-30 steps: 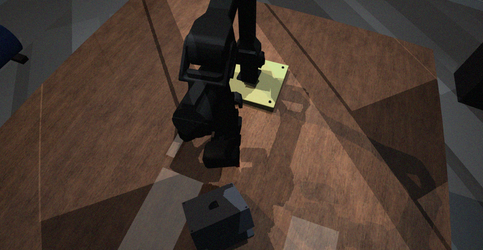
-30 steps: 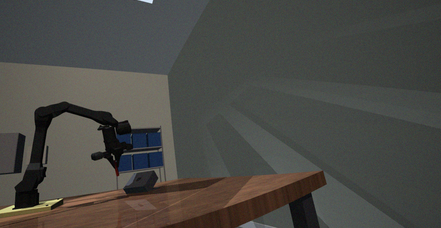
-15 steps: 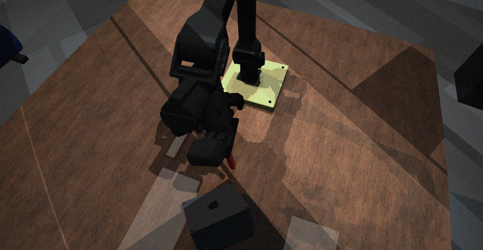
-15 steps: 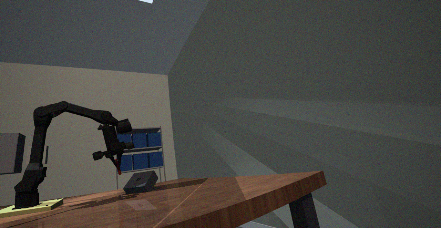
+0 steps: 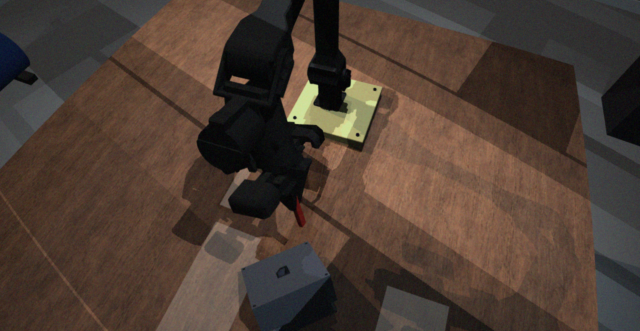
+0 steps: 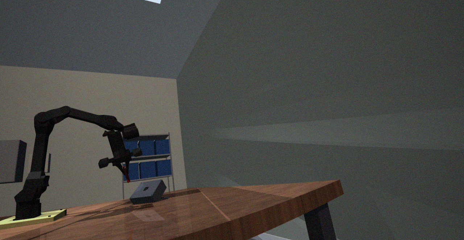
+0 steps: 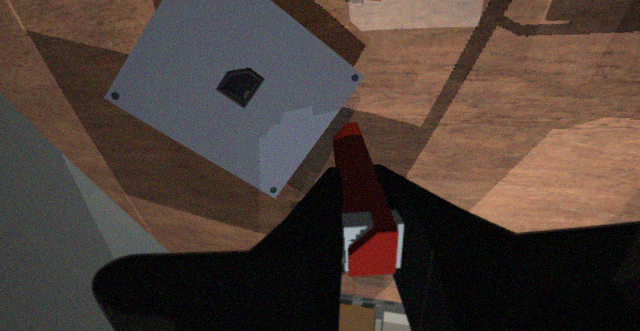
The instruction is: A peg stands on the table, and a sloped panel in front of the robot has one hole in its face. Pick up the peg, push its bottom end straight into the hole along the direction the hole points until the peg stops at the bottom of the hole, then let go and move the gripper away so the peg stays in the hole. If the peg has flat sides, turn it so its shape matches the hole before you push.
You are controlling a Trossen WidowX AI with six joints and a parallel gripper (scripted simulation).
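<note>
My gripper tip is 100 mm short of the grey sloped panel, 20 mm to the right of it and 100 mm above it. Round my gripper tip: red peg: 10 mm to the right, 20 mm above.
</note>
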